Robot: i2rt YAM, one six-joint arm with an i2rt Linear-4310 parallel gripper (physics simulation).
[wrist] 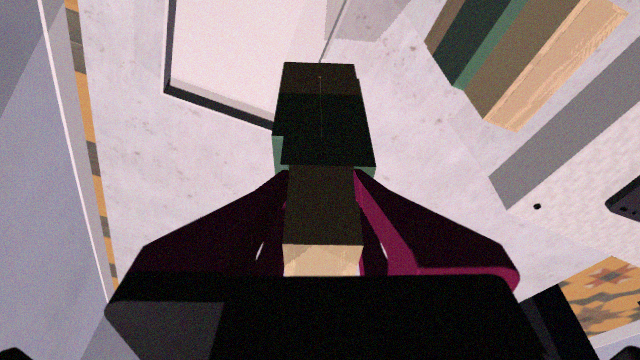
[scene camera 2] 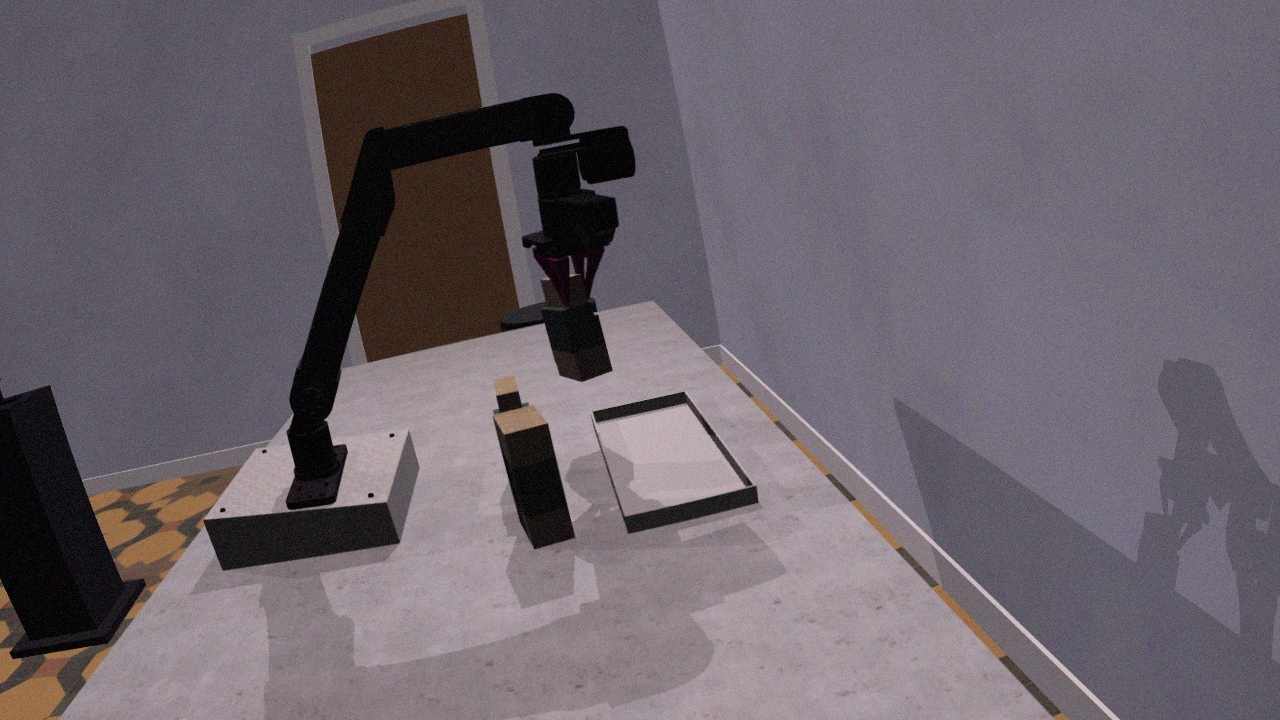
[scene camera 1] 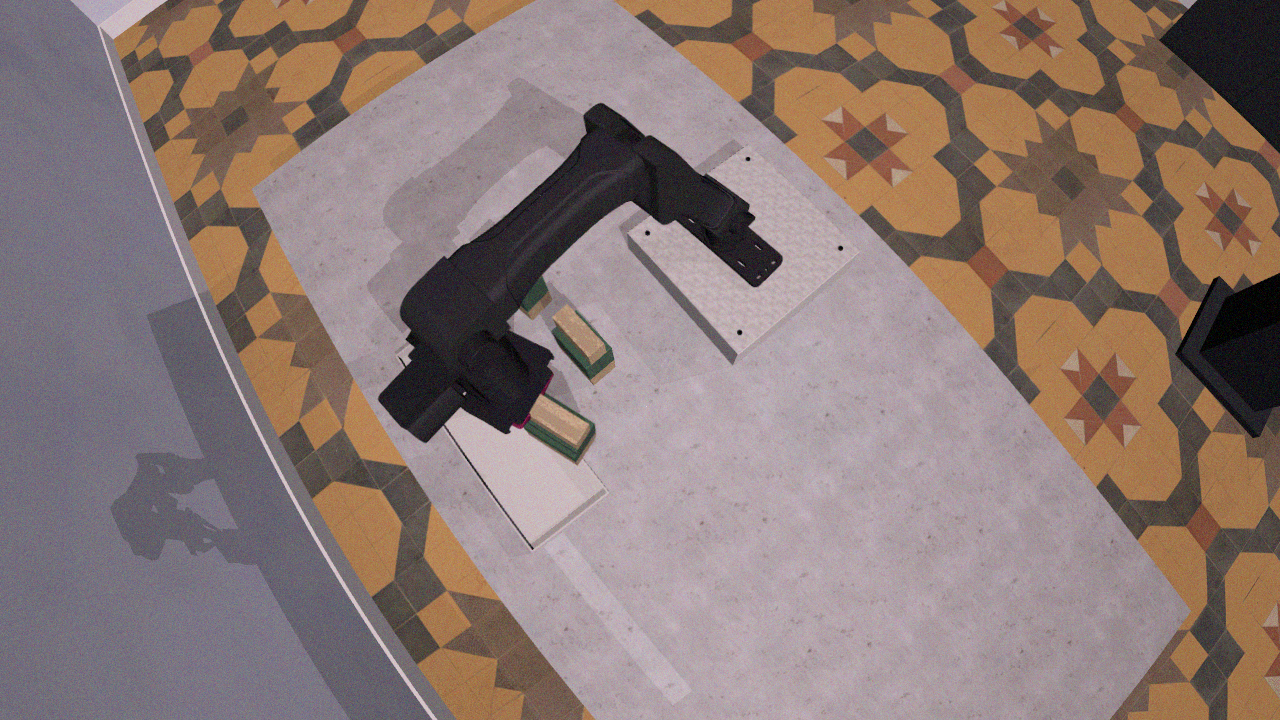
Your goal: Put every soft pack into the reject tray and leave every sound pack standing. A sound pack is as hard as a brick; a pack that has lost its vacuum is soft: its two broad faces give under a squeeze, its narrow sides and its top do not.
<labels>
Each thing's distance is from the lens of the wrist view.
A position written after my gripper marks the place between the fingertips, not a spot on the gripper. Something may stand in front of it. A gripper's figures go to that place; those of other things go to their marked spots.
my gripper (wrist: 321, 181): 0.13 m
reject tray (wrist: 231, 65): 0.35 m
</labels>
